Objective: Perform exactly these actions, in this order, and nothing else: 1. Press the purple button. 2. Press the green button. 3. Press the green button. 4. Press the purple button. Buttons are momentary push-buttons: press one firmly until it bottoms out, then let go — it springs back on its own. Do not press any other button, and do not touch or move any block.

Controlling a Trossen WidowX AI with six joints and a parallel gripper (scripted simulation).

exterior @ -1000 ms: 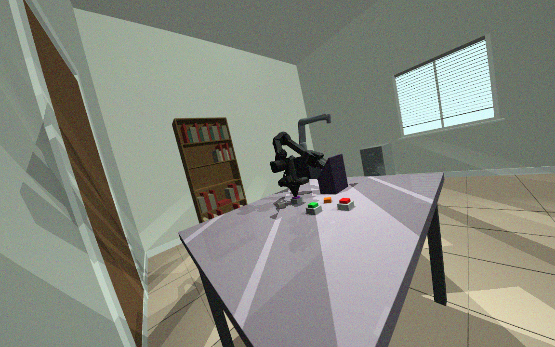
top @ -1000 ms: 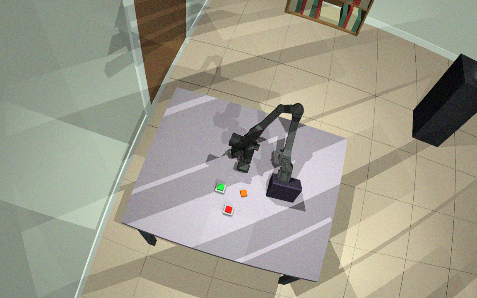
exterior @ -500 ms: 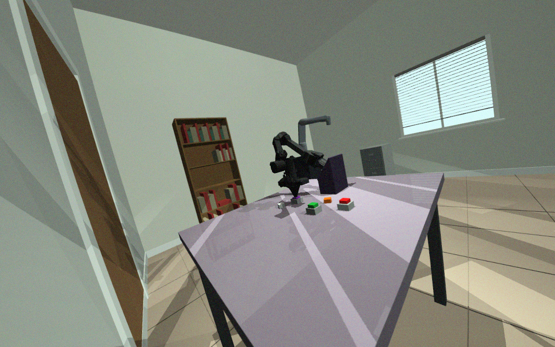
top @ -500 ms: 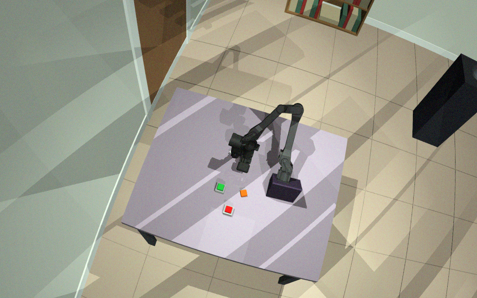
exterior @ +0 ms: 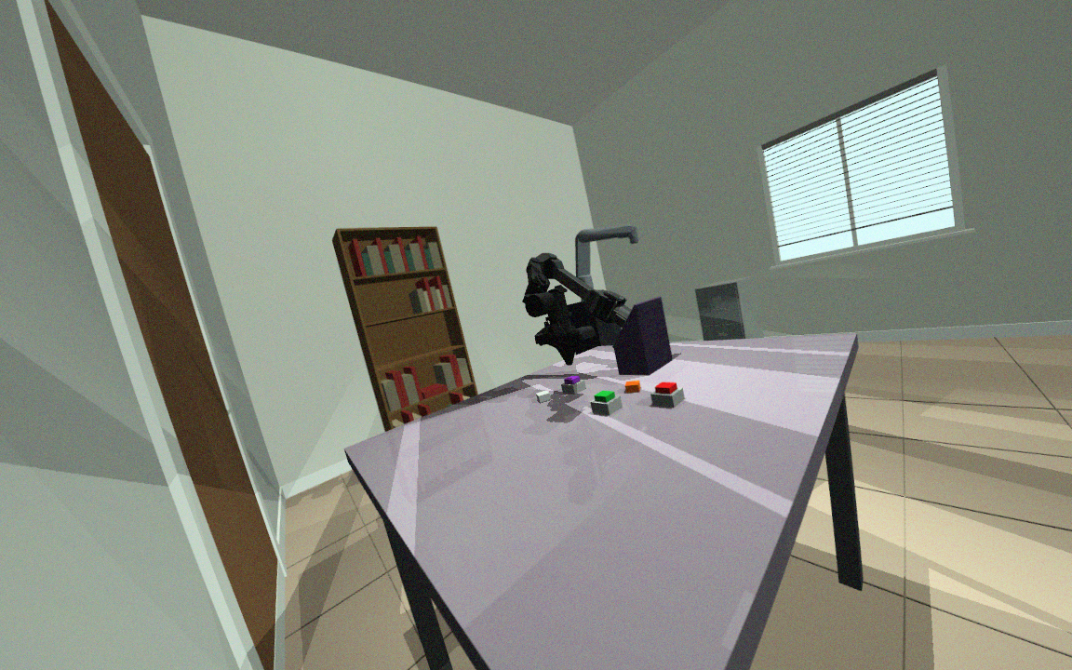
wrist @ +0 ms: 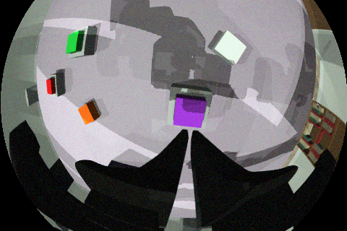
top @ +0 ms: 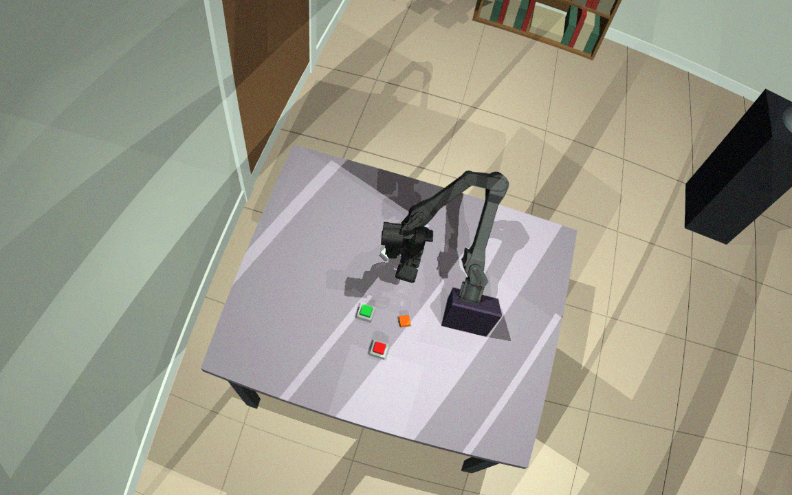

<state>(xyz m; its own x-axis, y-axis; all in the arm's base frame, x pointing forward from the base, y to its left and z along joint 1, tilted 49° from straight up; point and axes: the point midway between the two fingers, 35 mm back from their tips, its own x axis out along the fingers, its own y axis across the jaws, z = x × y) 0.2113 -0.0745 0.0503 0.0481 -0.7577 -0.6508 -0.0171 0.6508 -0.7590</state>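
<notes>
Right now my gripper tip is 4 cm above the purple button. Round my gripper tip: white block (8 cm ahead, 4 cm to the right, 7 cm below); then green button (9 cm ahead, 18 cm to the left, 4 cm below); then orange block (4 cm behind, 17 cm to the left, 7 cm below).
</notes>
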